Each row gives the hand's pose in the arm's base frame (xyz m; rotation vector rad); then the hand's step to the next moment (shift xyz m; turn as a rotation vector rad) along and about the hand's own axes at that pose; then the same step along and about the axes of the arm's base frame.
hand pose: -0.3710 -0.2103 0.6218 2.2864 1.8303 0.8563
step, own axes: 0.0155 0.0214 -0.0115 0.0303 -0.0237 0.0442
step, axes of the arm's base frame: 0.0151 0.0053 0.0239 0.0041 0.0464 -0.0356
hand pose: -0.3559 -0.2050 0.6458 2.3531 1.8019 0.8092
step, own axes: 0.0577 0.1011 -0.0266 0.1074 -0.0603 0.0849
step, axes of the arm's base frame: 0.0871 0.0146 0.0803 0.0034 0.1387 -0.0558
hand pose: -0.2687 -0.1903 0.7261 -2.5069 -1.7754 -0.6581
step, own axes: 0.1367 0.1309 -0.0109 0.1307 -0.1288 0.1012
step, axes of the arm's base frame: 0.1518 0.0734 0.0866 -0.0466 0.1884 -0.0791
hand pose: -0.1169 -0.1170 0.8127 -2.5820 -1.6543 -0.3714
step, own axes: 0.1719 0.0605 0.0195 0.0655 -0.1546 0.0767
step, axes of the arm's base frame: 0.1263 0.1303 0.0256 -0.1000 0.1372 -0.0725
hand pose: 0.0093 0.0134 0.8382 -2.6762 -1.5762 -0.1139
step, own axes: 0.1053 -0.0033 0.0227 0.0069 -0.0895 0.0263
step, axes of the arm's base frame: 0.0490 0.0949 -0.0142 -0.0737 0.0512 -0.0264
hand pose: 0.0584 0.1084 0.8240 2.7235 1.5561 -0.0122
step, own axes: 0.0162 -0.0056 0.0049 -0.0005 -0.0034 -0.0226
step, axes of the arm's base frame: 0.0034 0.0168 -0.0051 -0.0031 0.0015 0.0226
